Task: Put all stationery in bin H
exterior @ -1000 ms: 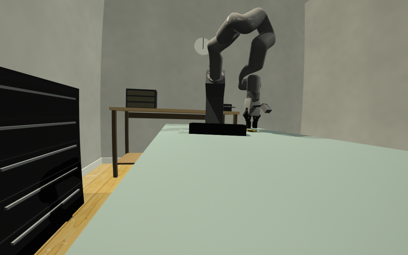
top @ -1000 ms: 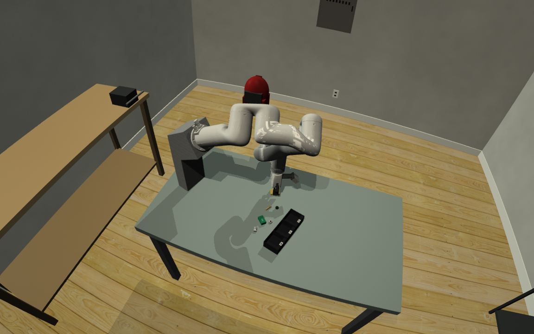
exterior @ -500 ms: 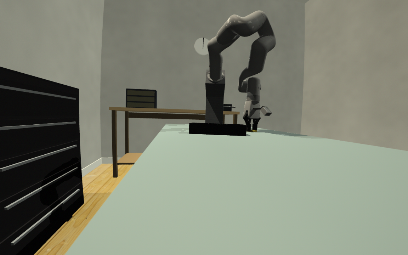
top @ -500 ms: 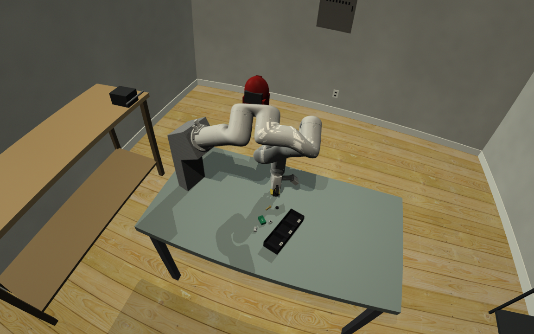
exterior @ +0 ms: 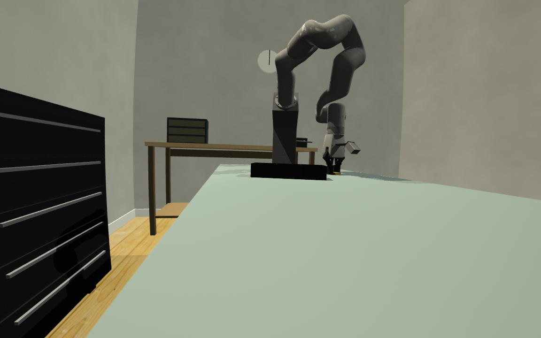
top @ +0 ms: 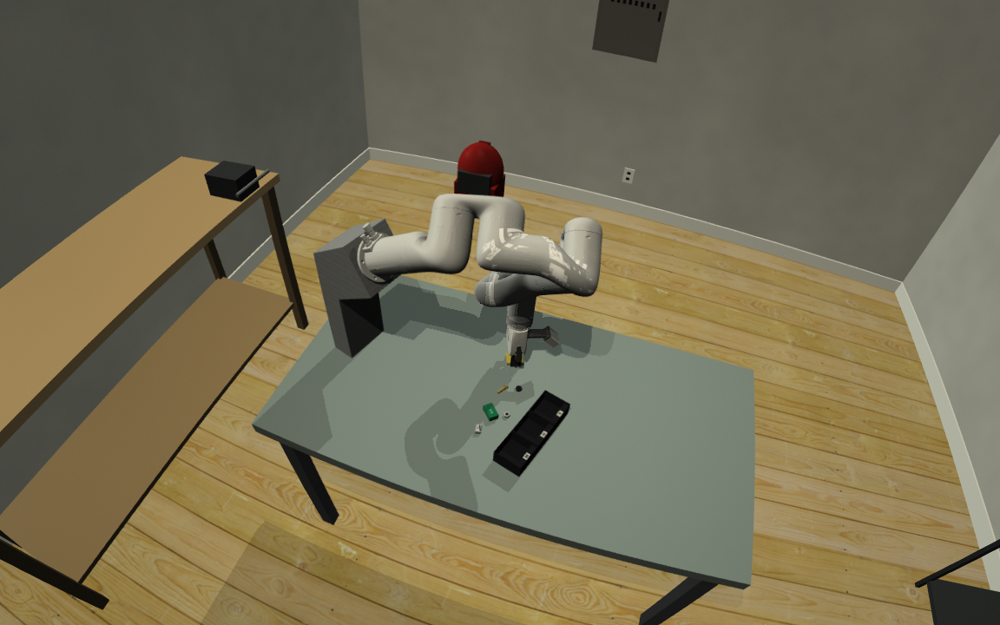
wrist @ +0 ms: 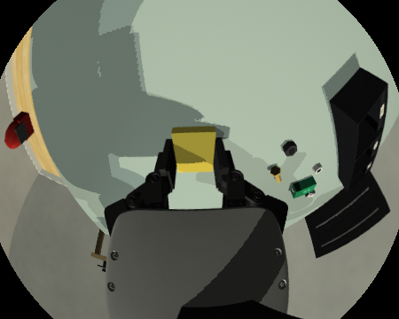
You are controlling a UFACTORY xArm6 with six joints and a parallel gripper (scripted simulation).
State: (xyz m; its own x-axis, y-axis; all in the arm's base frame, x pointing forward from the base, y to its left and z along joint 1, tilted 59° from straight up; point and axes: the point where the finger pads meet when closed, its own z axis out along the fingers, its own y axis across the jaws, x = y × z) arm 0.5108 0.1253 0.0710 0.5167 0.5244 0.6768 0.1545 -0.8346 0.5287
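Right now my hand is 26 cm to the left of the bin rack and 10 cm short of it. Round my hand: black item 11 cm to the right, 3 cm ahead, 2 cm below; yellow block 2 cm below; brass piece 12 cm to the right, 2 cm below, 1 cm behind.
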